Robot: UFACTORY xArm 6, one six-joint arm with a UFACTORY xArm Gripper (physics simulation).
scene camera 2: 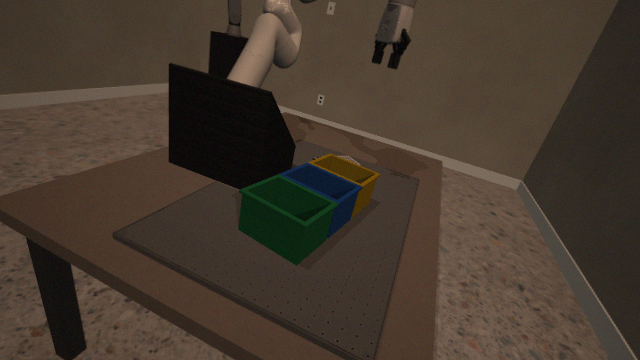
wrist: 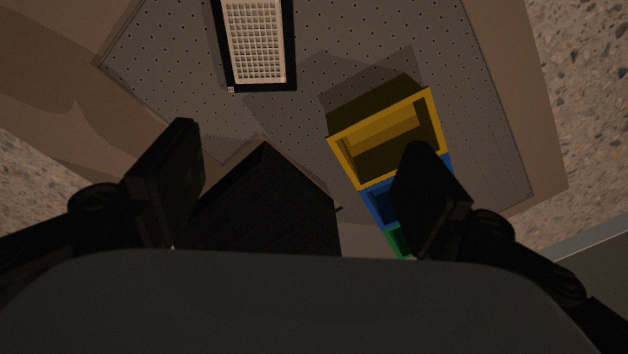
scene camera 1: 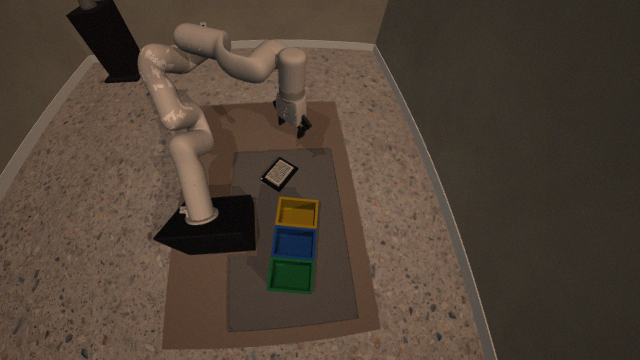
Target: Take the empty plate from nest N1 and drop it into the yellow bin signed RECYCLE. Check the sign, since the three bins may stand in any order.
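Observation:
A pale plate with a grid of wells lies in a black-rimmed nest. A small tag at the nest's corner is too small to read. A yellow bin stands beside the nest, at one end of the bin row. No RECYCLE sign is readable on it. My gripper is open and empty, high above the far end of the table, beyond the plate. In the wrist view its right finger overlaps the yellow and blue bins.
A blue bin stands between the yellow bin and a green bin. They stand on a perforated grey board. The arm's black pedestal stands beside the row.

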